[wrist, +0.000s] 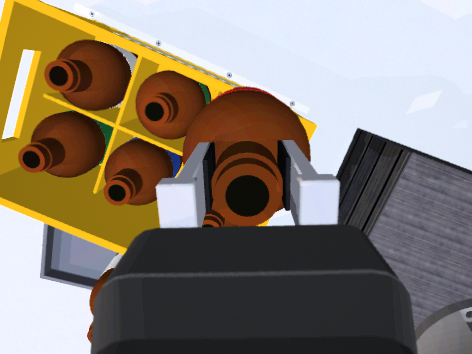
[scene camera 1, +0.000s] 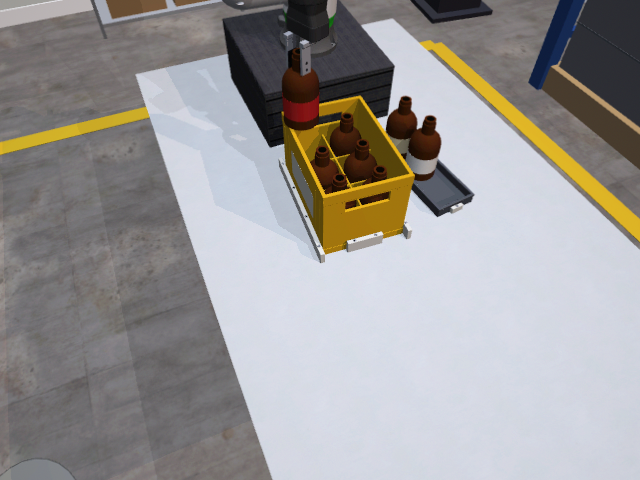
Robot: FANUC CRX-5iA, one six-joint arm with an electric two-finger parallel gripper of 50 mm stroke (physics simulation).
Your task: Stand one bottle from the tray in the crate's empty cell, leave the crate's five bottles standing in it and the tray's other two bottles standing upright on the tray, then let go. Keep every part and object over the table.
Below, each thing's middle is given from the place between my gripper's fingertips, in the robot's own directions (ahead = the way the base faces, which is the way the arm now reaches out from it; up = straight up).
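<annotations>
The cream-labelled bottle [scene camera 1: 402, 122] sits 22 cm below my hand, 26 cm to the left of it and 4 cm behind it. As for the crate rail [scene camera 1: 307, 223], I find it 8 cm ahead of my hand, 3 cm to the right and 29 cm below. The red-labelled bottle [scene camera 1: 300, 94] is 4 cm below my hand.
</annotations>
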